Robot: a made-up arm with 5 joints.
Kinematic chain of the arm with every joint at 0, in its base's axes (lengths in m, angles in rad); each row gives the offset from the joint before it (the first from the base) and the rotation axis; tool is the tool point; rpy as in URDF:
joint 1: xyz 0.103 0 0.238 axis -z
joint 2: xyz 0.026 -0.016 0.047 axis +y
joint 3: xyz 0.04 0 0.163 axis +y
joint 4: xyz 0.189 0 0.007 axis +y
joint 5: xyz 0.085 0.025 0 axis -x
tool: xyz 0 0 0 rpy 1.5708 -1.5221 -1.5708
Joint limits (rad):
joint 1: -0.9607..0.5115
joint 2: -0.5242..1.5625
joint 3: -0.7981..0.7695
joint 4: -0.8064..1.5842
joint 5: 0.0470..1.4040
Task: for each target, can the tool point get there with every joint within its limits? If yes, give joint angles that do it. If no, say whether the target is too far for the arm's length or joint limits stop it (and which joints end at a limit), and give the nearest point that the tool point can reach.
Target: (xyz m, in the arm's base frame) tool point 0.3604 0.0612 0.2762
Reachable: yes | joints -0.1993 0.1848 0.2700 1.1597 1.0979
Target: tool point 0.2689 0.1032 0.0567
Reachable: yes | joints -0.5102 1.2296 0.0715 0.9726 1.1952
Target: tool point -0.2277 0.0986 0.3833
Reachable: no: joint limits stop it (at a limit: joint 1, joint 2, joint 3, joint 4) | nearest point 0.0975 0.0078 0.1641 | short by 0.403 m
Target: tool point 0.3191 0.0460 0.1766
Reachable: yes | joints -0.1692 0.3878 0.6518 0.5986 0.6842
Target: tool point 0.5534 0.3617 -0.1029
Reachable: no: too far | nearest point 0.4096 0.2462 0.0630 | short by 0.248 m
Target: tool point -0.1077 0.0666 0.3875
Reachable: no: joint limits stop it (at a limit: joint 1, joint 2, joint 3, joint 4) | nearest point 0.1772 0.1218 0.3249 | short by 0.297 m
